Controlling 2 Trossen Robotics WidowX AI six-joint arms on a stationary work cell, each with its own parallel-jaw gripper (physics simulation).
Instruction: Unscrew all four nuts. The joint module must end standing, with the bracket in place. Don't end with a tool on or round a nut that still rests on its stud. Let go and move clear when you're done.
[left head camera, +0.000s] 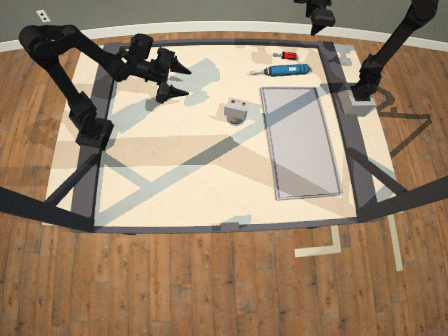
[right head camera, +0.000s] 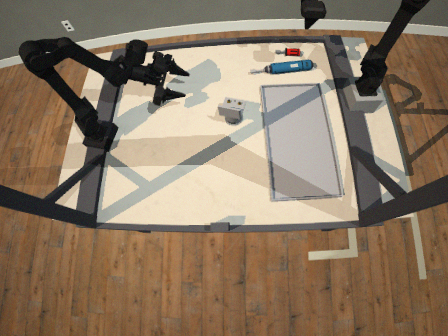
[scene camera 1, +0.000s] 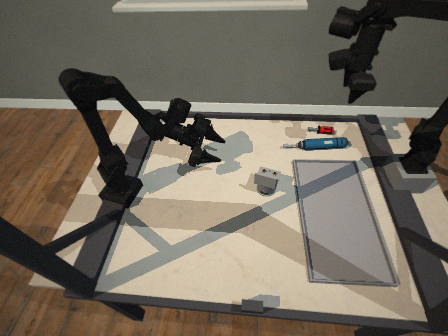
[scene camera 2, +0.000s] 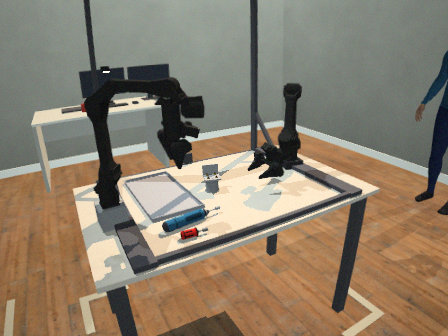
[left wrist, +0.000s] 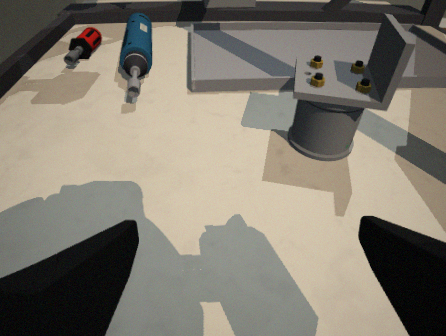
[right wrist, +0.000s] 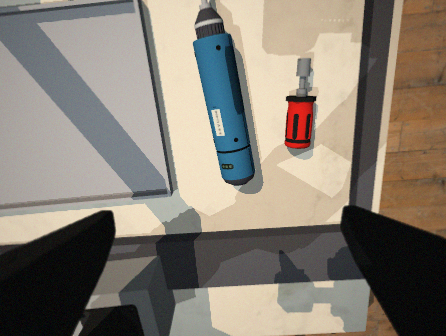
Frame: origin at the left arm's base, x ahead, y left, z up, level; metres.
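Seen in the pictures: left gripper, fingertip midpoint: (left head camera: 190, 83) (right head camera: 187, 85) (scene camera 1: 223, 151) (scene camera 2: 253, 174) (left wrist: 248, 229); right gripper, fingertip midpoint: (left head camera: 309, 26) (right head camera: 304, 19) (scene camera 1: 347, 94) (scene camera 2: 175, 164) (right wrist: 228, 218); left arm's base, origin of the base link: (left head camera: 92, 130) (right head camera: 97, 133) (scene camera 1: 119, 186) (scene camera 2: 290, 158); right arm's base, origin of the base link: (left head camera: 360, 93) (right head camera: 365, 88) (scene camera 1: 412, 165) (scene camera 2: 109, 203) (right wrist: 114, 329).
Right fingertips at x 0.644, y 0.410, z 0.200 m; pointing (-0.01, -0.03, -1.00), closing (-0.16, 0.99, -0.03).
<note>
Pixels of each thing's top centre, then the offset from my right fingertips to it.
- grey joint module, middle of its top: (left wrist: 340, 67) (scene camera 1: 267, 175) (left head camera: 237, 106) (scene camera 2: 211, 174) 0.180 m back, 0.252 m right, 0.163 m down
- blue power driver, middle of its top: (right wrist: 220, 80) (left wrist: 134, 34) (scene camera 2: 192, 212) (right head camera: 282, 63) (scene camera 1: 316, 140) (left head camera: 281, 66) 0.047 m back, 0.013 m right, 0.196 m down
- short red nut driver, middle of its top: (right wrist: 304, 105) (left wrist: 79, 37) (scene camera 2: 194, 228) (right head camera: 288, 49) (left head camera: 285, 52) (scene camera 1: 321, 126) 0.034 m back, 0.080 m left, 0.208 m down
- shallow grey tray, middle of its top: (left wrist: 330, 44) (right head camera: 299, 135) (scene camera 1: 336, 210) (left head camera: 300, 136) (scene camera 2: 160, 191) 0.046 m ahead, 0.283 m right, 0.221 m down
- grey block, middle of its top: (right wrist: 114, 329) (right head camera: 365, 88) (scene camera 2: 109, 203) (scene camera 1: 412, 165) (left head camera: 360, 93) 0.246 m ahead, 0.092 m right, 0.155 m down
The grey joint module (left wrist: 325, 131) (scene camera 1: 267, 189) (left head camera: 235, 118) stands upright on the table, with the L-shaped grey bracket (left wrist: 392, 62) on top. Four brass nuts (left wrist: 316, 62) (left wrist: 358, 67) (left wrist: 317, 80) (left wrist: 363, 86) sit on dark studs in the left wrist view. A blue power driver (left head camera: 289, 70) (right wrist: 220, 95) (left wrist: 137, 40) and a short red nut driver (left head camera: 289, 56) (right wrist: 299, 122) (left wrist: 89, 41) lie on the table. My left gripper (left head camera: 189, 82) (scene camera 1: 223, 151) (left wrist: 248, 229) is open and empty, to the left of the module. My right gripper (right wrist: 228, 218) is open and empty, high above the table's back right.
A shallow grey tray (left head camera: 273, 150) (scene camera 1: 304, 235) (scene camera 2: 145, 206) lies right of the module in the head views, in front of the blue driver. Dark frame rails (left head camera: 86, 190) (scene camera 1: 175, 303) border the work area. The right arm's base stands on a grey block (left head camera: 357, 106).
</note>
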